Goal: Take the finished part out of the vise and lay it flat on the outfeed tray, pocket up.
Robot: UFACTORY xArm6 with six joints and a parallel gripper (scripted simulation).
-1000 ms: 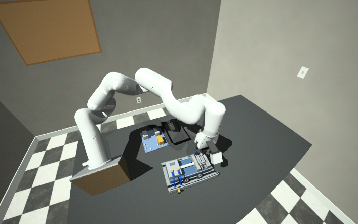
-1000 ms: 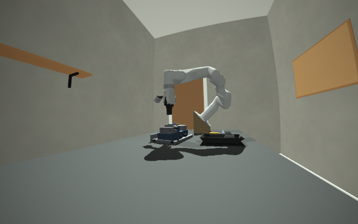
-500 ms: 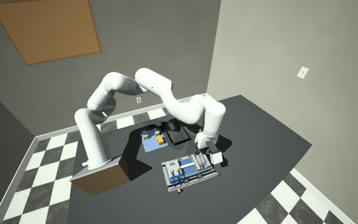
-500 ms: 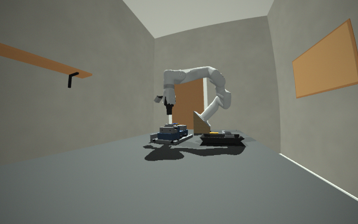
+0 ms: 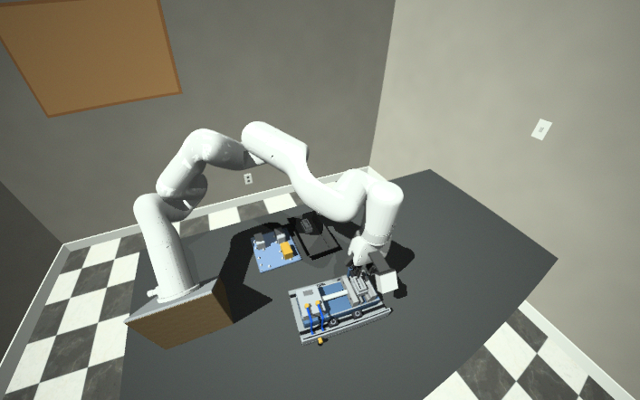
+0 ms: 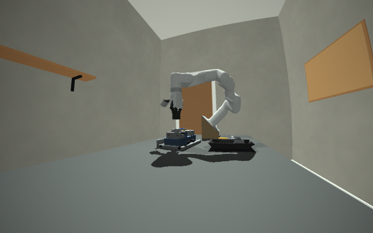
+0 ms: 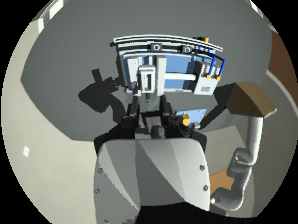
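My gripper is now 16 cm above the vise, 7 cm past it and 1 cm to the right of it. Round my hand: blue plate: 34 cm to the left, 19 cm below, 18 cm behind; orange block: 29 cm to the left, 17 cm below, 14 cm behind.
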